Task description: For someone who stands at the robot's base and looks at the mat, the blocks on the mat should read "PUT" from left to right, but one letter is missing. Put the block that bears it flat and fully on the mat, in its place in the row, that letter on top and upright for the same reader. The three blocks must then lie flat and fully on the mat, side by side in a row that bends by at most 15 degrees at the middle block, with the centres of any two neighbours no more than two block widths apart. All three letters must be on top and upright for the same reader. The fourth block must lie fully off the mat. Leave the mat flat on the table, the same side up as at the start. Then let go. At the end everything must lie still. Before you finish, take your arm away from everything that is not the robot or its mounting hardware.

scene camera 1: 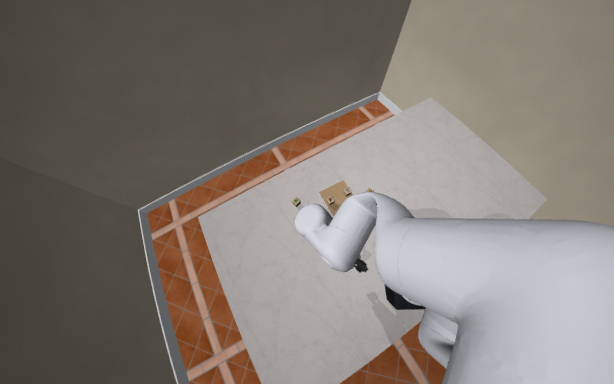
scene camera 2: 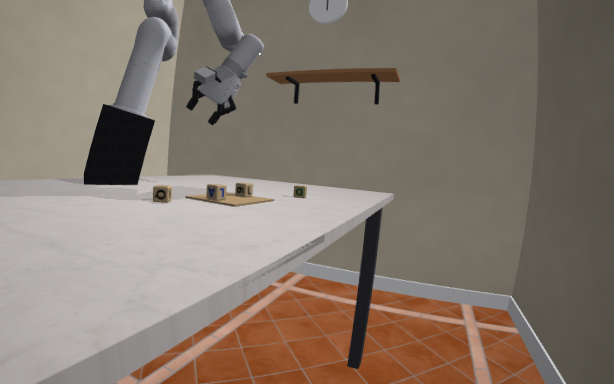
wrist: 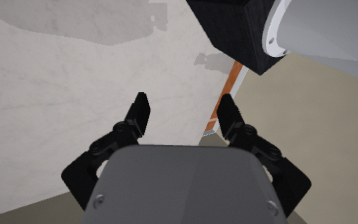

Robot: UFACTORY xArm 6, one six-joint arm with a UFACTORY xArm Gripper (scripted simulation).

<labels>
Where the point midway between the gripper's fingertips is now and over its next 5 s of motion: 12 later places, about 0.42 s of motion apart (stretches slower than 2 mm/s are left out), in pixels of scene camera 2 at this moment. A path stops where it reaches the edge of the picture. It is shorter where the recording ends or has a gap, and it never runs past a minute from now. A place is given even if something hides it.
The gripper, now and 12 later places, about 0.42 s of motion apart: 199, 116; 217, 116; 255, 123; 289, 137; 301, 143; 279, 140; 246, 136; 245, 135; 222, 131; 216, 131; 182, 128; 163, 128; 167, 129
</labels>
